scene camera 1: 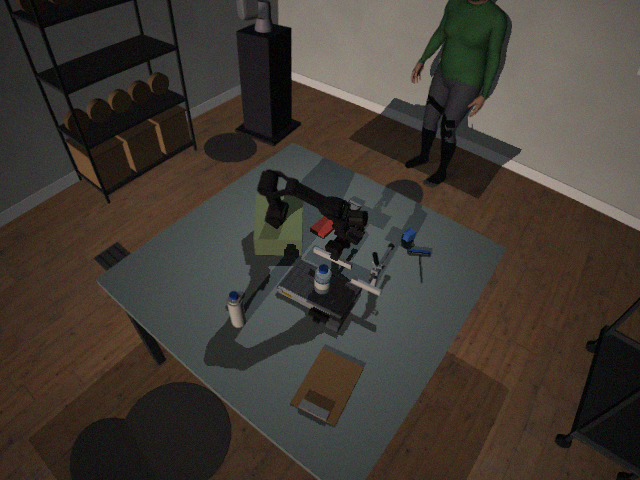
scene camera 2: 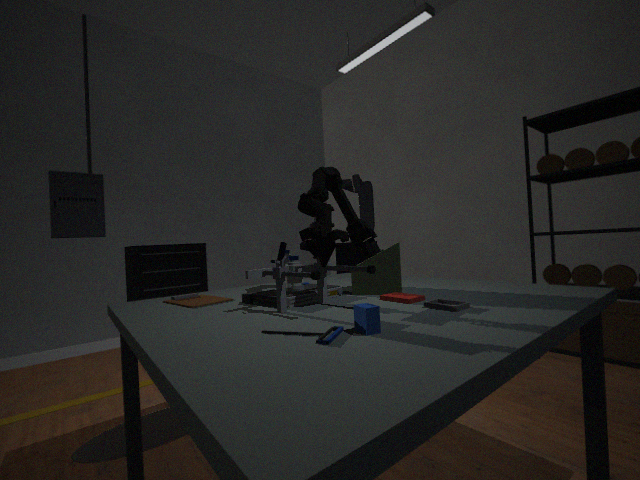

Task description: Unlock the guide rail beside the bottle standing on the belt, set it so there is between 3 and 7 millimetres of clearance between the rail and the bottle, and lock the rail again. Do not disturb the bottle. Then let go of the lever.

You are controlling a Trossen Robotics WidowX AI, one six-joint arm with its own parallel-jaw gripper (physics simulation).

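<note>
A clear bottle with a blue cap stands upright on the dark belt. A pale guide rail runs behind the bottle in scene camera 1; a second pale rail piece lies to its right. The gap to the bottle is too small to measure. A black lever stands up at the right-hand clamp. My gripper is shut and empty, pointing down close to the first rail and its bracket. Whether it touches them, and the lever there, is hard to tell in the dark.
A white bottle stands left of the belt. A green block, red object, blue block, blue-headed tool and clipboard are around it.
</note>
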